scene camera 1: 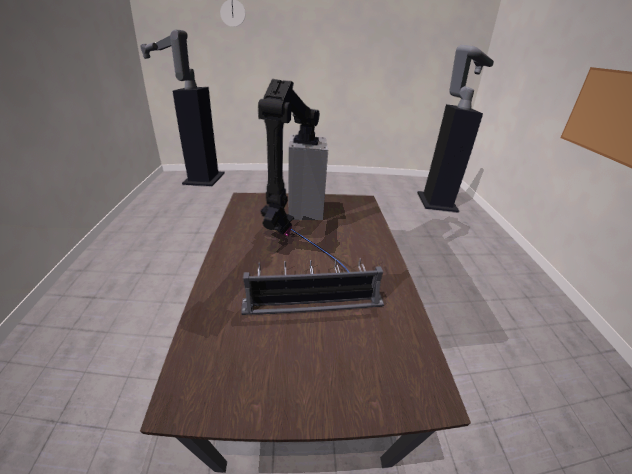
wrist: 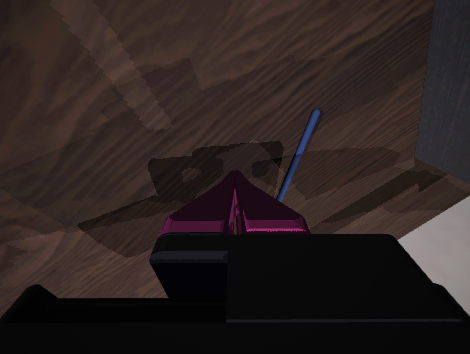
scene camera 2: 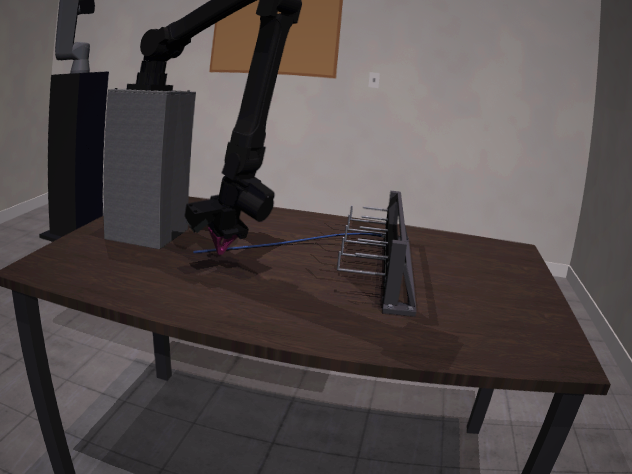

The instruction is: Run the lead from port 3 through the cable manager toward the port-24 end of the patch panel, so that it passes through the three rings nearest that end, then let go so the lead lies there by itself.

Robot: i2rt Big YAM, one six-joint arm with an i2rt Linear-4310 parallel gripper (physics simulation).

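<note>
The grey patch panel stands across the middle of the table, with a row of wire rings on its far side. The thin blue lead runs from the right end of the panel, as scene camera 1 sees it, toward the arm's base. Its free end lies just beyond my gripper. The magenta fingers are shut tip to tip, low over the table. In the wrist view the lead comes out beside the right finger, not from between the tips.
The arm's grey pedestal stands on the table close behind the gripper. Two black columns with idle grey arms stand on the floor behind the table.
</note>
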